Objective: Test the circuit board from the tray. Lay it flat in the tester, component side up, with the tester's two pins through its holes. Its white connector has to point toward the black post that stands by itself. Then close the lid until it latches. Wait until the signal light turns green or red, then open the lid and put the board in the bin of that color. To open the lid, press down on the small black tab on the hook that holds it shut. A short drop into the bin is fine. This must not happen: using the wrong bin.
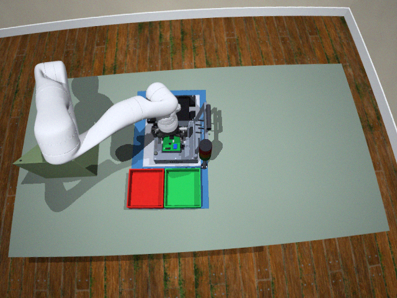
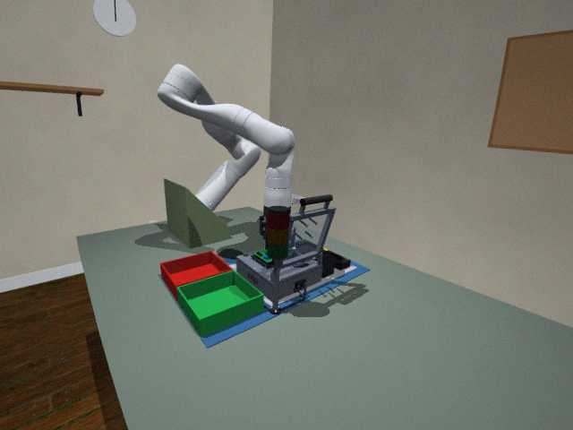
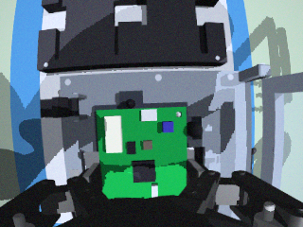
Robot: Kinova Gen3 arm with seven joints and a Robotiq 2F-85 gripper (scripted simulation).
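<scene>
The nest lies 10 mm to the left of my hand and 10 mm below it. Also, from my hand: black latch hook 60 mm to the left, 60 mm behind, 10 mm above; green circuit board right at my hand; clear lid 120 mm ahead, 100 mm above.
</scene>
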